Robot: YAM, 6 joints.
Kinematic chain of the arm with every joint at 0, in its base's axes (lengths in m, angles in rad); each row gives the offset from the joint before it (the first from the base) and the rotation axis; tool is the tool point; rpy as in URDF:
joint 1: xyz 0 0 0.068 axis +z
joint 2: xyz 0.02 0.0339 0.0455 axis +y
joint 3: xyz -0.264 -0.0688 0 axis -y
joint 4: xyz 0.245 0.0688 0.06 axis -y
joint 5: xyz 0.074 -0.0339 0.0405 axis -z
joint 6: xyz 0.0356 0 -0.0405 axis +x
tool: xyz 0 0 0 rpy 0 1.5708 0
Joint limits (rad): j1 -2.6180..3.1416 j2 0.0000..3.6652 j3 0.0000..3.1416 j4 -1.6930..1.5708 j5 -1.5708..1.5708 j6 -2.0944..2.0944
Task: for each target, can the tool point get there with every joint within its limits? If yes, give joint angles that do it. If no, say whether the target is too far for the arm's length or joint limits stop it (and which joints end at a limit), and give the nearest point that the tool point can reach.
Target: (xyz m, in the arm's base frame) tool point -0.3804 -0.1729 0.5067
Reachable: yes | joints 0.3594 0.4681 2.3005 0.7243 0.9059 -0.4305
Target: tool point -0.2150 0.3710 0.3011
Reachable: yes | joints 2.0753 2.0029 1.9388 -1.0297 -0.2526 -1.6082
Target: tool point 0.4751 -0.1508 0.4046
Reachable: yes | joints -0.2602 2.1248 2.2077 -0.2174 0.7206 0.0662
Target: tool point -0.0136 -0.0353 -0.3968
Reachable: no: joint limits stop it (at a limit: joint 2) | nearest point -0.0261 -0.0677 -0.3346 | short by 0.071 m
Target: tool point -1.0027 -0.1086 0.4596
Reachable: no: too far | nearest point -0.6094 -0.0083 0.3211 | short by 0.429 m
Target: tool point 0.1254 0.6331 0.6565
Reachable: no: too far | nearest point 0.0957 0.4832 0.5238 | short by 0.202 m
